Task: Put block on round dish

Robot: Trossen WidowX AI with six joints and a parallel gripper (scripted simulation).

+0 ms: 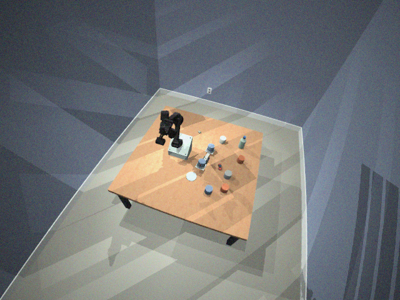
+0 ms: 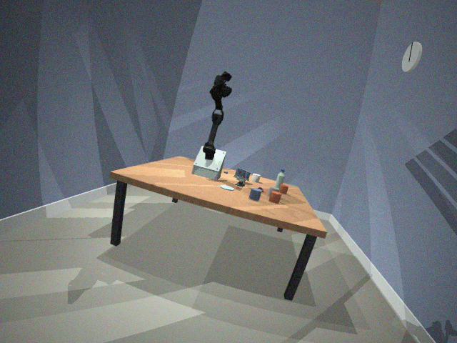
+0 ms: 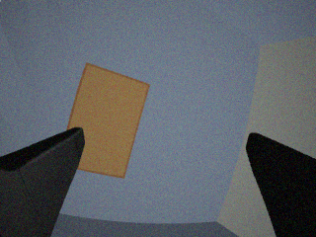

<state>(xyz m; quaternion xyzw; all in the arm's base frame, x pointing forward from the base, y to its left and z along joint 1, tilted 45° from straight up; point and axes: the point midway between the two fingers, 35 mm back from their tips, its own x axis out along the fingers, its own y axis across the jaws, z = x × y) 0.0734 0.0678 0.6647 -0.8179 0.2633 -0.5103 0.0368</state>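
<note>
My gripper tip is now 300 mm short of the pale green block, 530 mm to the right of it and 650 mm above it. Also, from my gripper tip: red toy car: 430 mm ahead, 350 mm to the left, 680 mm below; grey cylinder: 500 mm ahead, 250 mm to the left, 660 mm below; round dish: 170 mm ahead, 180 mm to the left, 690 mm below.
</note>
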